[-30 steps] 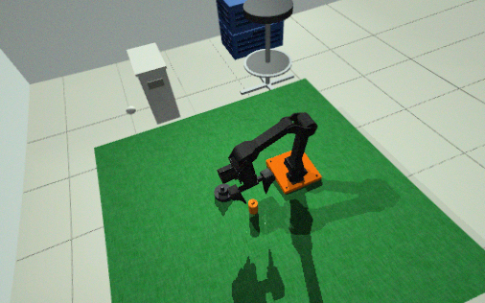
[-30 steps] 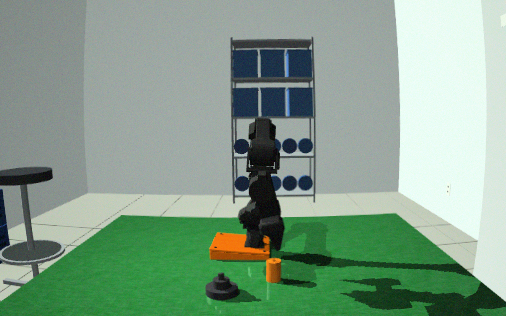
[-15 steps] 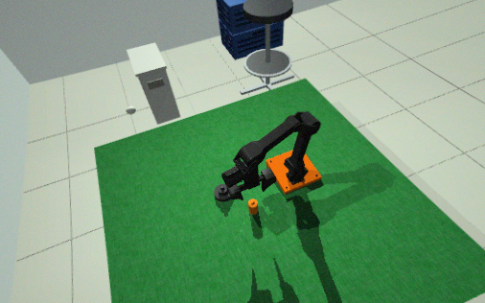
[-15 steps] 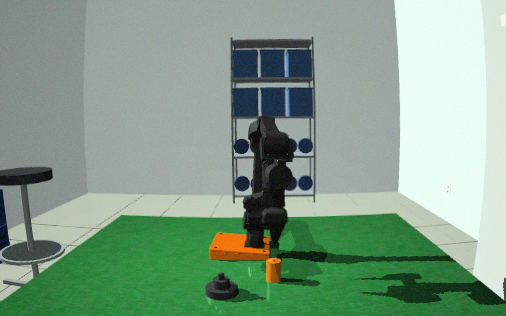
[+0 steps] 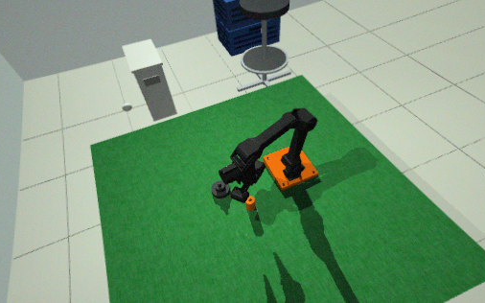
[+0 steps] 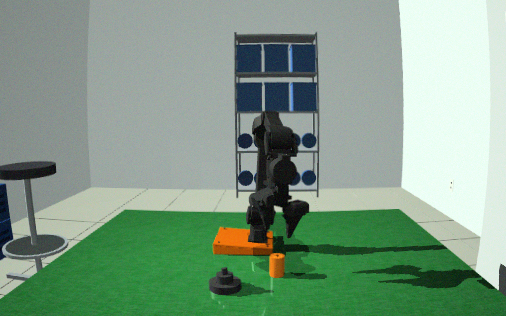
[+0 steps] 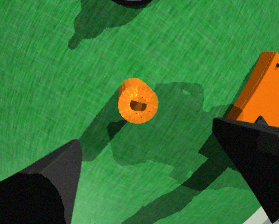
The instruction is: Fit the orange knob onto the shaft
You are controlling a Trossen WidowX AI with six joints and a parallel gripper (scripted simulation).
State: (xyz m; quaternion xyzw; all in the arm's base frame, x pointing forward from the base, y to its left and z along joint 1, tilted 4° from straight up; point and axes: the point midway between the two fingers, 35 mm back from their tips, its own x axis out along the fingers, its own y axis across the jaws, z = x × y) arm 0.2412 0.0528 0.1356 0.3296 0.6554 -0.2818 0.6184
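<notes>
Now: the orange knob 9 cm below my gripper tip. Also, from my gripper tip: dark round pedestal (9 cm ahead, 14 cm to the right, 9 cm below).
</notes>
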